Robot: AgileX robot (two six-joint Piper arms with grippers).
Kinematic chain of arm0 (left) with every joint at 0, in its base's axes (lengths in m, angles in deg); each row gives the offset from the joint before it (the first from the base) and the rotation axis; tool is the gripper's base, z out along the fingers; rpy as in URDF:
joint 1: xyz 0 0 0.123 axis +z
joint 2: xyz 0 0 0 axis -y
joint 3: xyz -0.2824 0 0.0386 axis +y
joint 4: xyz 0.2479 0 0.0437 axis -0.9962 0 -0.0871
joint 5: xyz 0 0 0 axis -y
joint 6: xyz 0.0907 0 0.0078 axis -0.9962 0 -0.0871
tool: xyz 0 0 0 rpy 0 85 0
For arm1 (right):
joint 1: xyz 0 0 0.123 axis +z
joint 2: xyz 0 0 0 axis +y
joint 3: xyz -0.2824 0 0.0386 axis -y
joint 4: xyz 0.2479 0 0.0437 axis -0.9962 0 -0.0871
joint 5: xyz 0 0 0 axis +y
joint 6: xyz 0.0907 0 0.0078 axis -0.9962 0 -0.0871
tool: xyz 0 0 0 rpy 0 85 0
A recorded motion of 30 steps. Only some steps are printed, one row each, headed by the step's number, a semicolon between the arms.
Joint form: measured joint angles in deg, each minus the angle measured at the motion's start. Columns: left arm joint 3, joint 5, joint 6, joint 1, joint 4, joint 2; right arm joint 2, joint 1, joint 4, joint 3, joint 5, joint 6.
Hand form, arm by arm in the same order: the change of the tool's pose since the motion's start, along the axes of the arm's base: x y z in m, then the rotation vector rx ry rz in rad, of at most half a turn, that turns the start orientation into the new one. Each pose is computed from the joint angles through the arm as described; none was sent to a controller.
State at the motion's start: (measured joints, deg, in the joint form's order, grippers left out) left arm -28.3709 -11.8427 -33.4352 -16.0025 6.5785 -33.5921; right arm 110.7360 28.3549 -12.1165 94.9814 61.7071 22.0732
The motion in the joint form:
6: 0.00 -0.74 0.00 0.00 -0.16 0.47; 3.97 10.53 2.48 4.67 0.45 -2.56
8: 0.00 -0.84 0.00 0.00 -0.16 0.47; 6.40 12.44 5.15 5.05 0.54 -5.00
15: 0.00 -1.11 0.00 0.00 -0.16 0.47; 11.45 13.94 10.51 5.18 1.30 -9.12
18: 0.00 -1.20 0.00 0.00 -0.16 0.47; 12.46 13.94 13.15 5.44 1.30 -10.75
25: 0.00 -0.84 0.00 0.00 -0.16 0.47; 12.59 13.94 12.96 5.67 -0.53 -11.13
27: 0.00 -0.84 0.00 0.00 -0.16 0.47; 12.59 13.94 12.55 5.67 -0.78 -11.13
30: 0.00 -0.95 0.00 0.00 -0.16 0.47; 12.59 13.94 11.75 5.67 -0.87 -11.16
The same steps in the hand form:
6: -0.0018 0.0004 -0.0001 0.0040 0.0037 -0.0015; -0.0289 0.0700 -0.0075 -0.0255 -0.0134 0.1512
8: -0.0018 0.0004 -0.0003 0.0044 0.0053 -0.0017; -0.0317 0.0817 -0.0247 -0.0775 0.0020 0.1538
15: -0.0019 0.0004 -0.0007 0.0057 0.0098 -0.0022; -0.0289 0.0896 -0.0638 -0.1995 0.0407 0.1353
18: -0.0019 0.0004 -0.0008 0.0062 0.0113 -0.0024; -0.0250 0.0881 -0.0705 -0.2381 0.0281 0.1187
25: -0.0018 0.0004 -0.0003 0.0044 0.0053 -0.0017; -0.0225 0.0907 -0.0699 -0.2132 0.0056 0.1094
27: -0.0018 0.0004 -0.0003 0.0044 0.0053 -0.0017; -0.0226 0.0914 -0.0699 -0.2052 0.0068 0.1074
30: -0.0018 0.0004 -0.0004 0.0050 0.0072 -0.0019; -0.0232 0.0923 -0.0698 -0.1937 0.0145 0.1035

